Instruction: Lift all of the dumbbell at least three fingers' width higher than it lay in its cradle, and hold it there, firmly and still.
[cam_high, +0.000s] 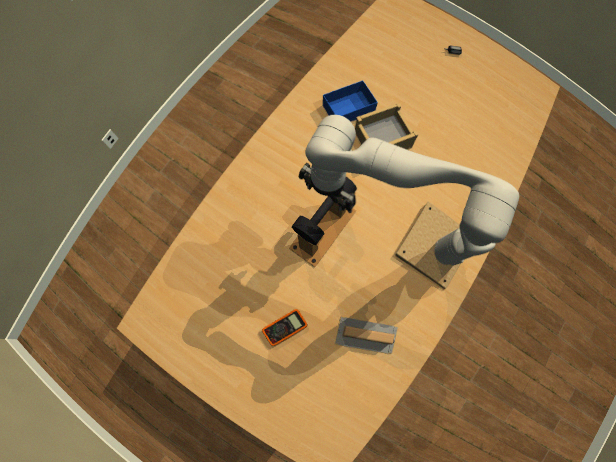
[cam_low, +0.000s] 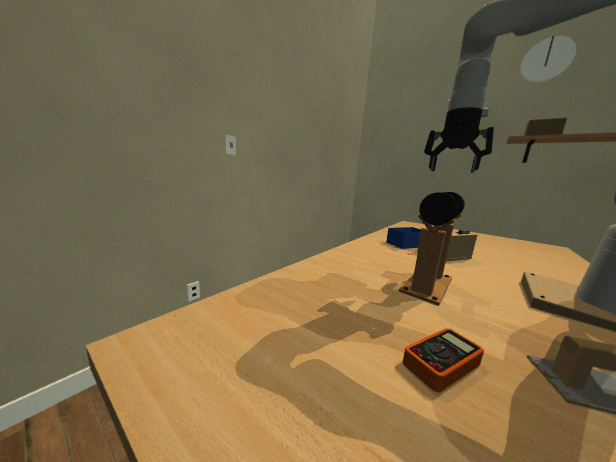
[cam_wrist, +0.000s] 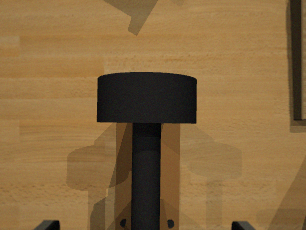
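My hand is 100 mm above the black dumbbell. Also, from my hand: wooden cradle (240 mm below); then wooden box (390 mm to the right, 290 mm below).
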